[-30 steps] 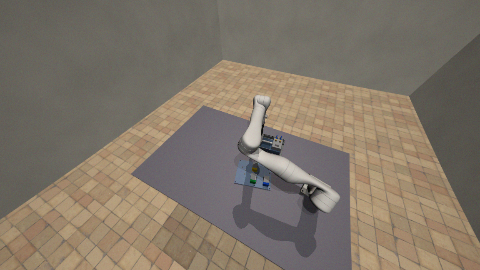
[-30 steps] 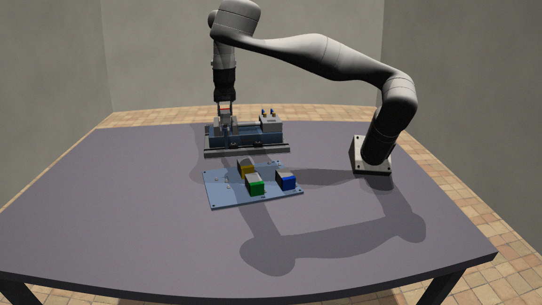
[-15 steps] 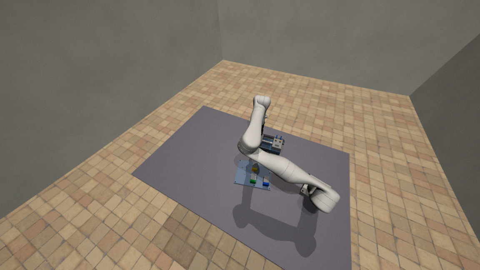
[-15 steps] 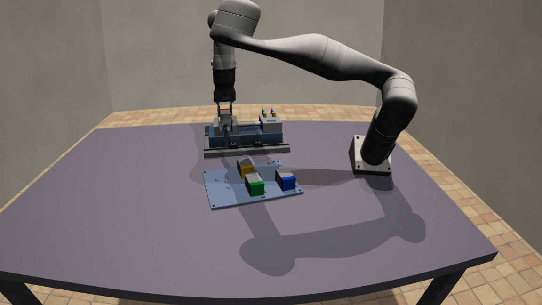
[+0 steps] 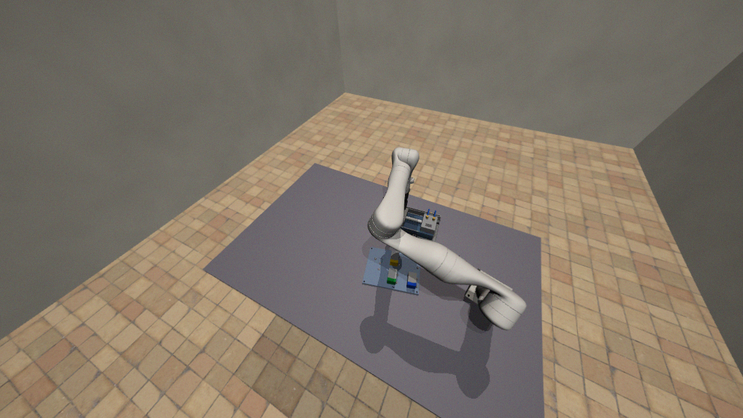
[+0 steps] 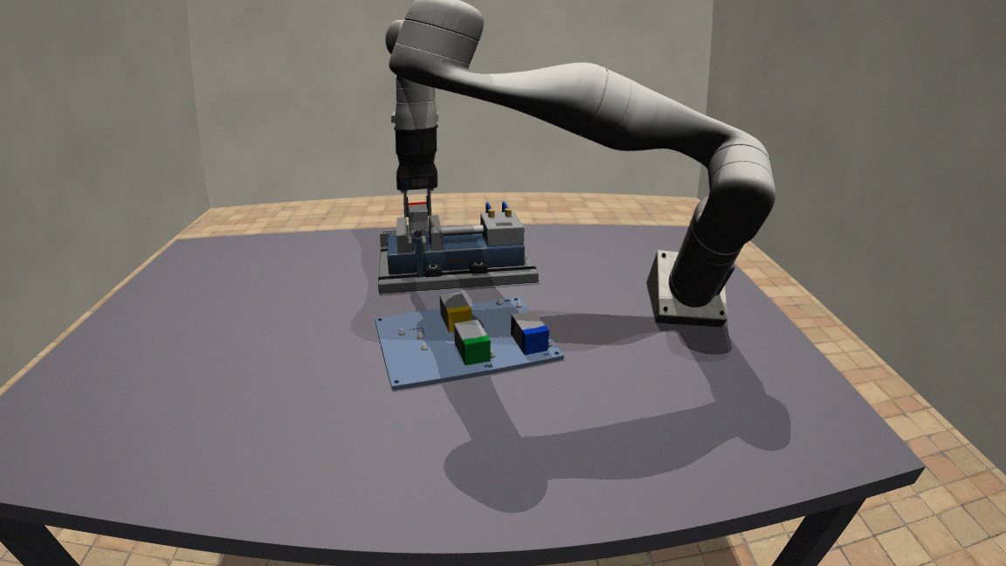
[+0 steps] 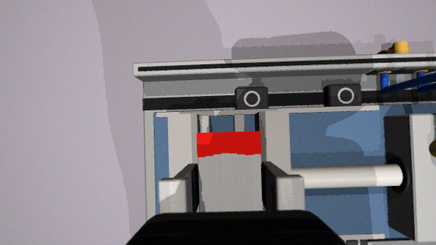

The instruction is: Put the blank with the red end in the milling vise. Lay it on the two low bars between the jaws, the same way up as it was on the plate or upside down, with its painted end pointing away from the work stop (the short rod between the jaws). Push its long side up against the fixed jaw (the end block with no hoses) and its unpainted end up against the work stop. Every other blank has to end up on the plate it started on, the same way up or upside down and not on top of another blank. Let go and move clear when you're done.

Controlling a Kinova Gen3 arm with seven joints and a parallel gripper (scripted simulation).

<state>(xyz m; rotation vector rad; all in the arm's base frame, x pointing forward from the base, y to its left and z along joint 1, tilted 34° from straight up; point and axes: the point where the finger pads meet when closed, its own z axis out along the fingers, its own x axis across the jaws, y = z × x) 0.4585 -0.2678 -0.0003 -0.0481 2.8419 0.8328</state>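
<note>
The red-ended blank lies 2 cm below my hand. Also, from my hand: work stop 5 cm to the left, 4 cm below; then sliding jaw 5 cm below, 3 cm behind; then fixed jaw 5 cm below, 3 cm ahead, 1 cm to the left.
</note>
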